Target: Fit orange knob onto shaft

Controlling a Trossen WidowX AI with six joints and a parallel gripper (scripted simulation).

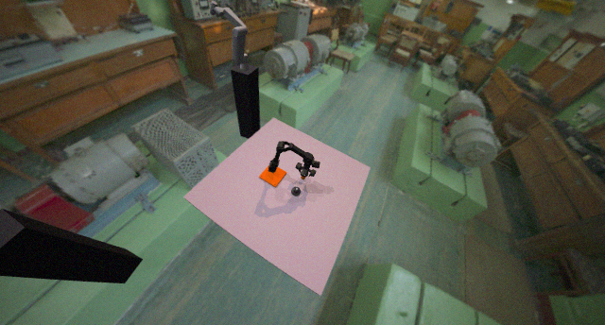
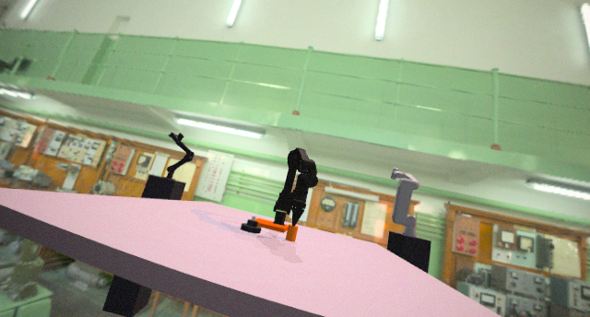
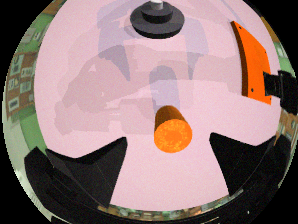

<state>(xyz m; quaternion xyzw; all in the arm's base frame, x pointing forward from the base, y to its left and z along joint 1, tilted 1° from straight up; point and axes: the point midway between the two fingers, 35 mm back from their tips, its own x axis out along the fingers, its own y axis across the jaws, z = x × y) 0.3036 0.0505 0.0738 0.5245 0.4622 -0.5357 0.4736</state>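
Right now the orange knob is 2 cm below my gripper tip. Round my gripper tip: round pedestal 2 cm behind, 17 cm to the right, 3 cm below.
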